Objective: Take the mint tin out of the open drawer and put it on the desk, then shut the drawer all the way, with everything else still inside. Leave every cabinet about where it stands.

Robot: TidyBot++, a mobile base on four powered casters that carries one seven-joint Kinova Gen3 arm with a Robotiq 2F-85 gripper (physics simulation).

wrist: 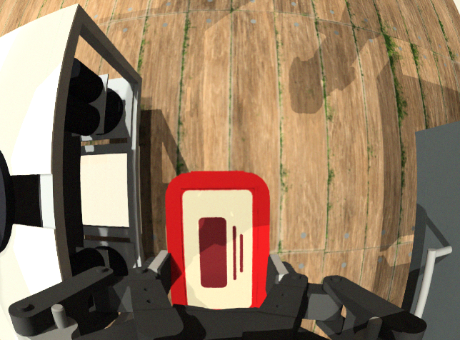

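Observation:
The mint tin (217, 240), red with a cream label and dark red marks, is between the two fingertips of my gripper (218, 267) at the bottom middle of the wrist view. The gripper is shut on the tin, one fingertip against each long side. The tin is held up above the wooden floor, with its label facing the camera. The inside of the drawer and the desk top do not show clearly in this view.
A grey furniture panel (440, 185) with a pale bar handle (427, 280) stands at the right edge. At the left is a white body (37, 100) with a dark frame (61, 150) and black round parts. Plank floor (230, 100) lies between them, with shadows on it.

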